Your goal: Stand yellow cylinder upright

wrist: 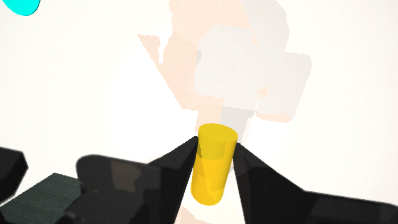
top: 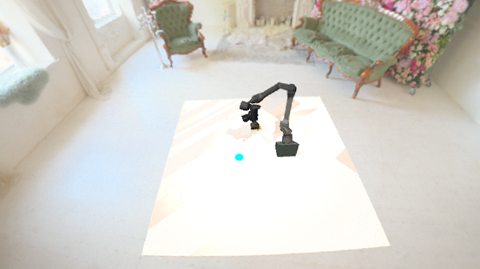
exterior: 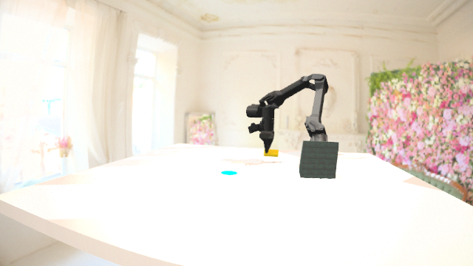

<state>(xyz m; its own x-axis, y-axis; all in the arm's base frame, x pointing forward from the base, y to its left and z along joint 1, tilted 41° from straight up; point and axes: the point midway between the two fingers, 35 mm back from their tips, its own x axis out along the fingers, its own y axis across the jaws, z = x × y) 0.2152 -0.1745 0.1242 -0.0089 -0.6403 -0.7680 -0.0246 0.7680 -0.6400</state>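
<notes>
Right now my gripper tip is 24 cm to the right of the cyan circle, 12 cm short of it and 5 cm above it. Also, from my gripper tip: yellow tall cylinder: 2 cm behind.
</notes>
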